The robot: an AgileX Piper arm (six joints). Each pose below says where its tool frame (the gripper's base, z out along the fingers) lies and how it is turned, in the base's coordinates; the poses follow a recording.
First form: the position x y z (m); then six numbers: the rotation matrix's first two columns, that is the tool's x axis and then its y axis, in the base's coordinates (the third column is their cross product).
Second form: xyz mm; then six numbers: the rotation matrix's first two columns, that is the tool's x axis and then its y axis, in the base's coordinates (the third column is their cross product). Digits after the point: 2 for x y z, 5 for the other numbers.
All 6 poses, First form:
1: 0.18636 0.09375 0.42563 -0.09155 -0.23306 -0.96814 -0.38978 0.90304 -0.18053
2: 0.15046 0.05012 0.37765 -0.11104 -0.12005 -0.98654 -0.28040 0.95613 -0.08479
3: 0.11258 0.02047 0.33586 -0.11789 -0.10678 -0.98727 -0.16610 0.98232 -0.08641
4: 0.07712 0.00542 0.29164 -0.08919 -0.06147 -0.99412 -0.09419 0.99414 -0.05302
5: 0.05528 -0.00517 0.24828 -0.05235 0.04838 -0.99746 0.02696 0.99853 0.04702
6: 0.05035 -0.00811 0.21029 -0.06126 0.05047 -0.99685 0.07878 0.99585 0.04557
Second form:
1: 186.36 93.75 425.63 -0.09155 -0.23306 -0.96814 -0.38978 0.90304 -0.18053
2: 150.46 50.12 377.65 -0.11104 -0.12005 -0.98654 -0.28040 0.95613 -0.08479
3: 112.58 20.47 335.86 -0.11789 -0.10678 -0.98727 -0.16610 0.98232 -0.08641
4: 77.12 5.42 291.64 -0.08919 -0.06147 -0.99412 -0.09419 0.99414 -0.05302
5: 55.28 -5.17 248.28 -0.05235 0.04838 -0.99746 0.02696 0.99853 0.04702
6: 50.35 -8.11 210.29 -0.06126 0.05047 -0.99685 0.07878 0.99585 0.04557
